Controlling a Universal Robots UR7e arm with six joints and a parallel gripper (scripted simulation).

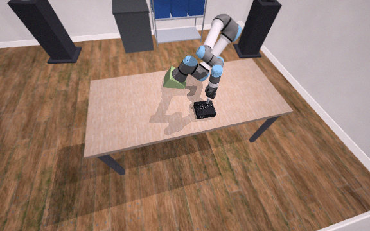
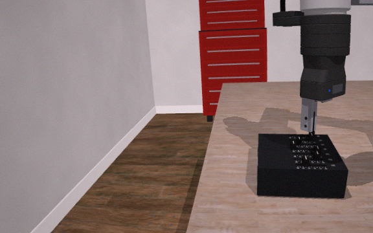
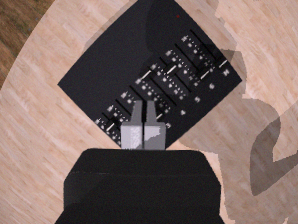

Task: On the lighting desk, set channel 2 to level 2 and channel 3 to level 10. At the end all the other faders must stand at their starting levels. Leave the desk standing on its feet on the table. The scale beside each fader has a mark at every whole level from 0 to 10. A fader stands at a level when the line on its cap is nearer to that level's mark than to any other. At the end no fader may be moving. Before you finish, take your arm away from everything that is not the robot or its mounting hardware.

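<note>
Now: hand 2 cm past the channel 3 cap and 5 cm above it. The rest, counted from my hand: channel 2 fader 2 cm behind, 2 cm to the left, 5 cm below; then channel 1 fader 5 cm to the left, 5 cm below.
</note>
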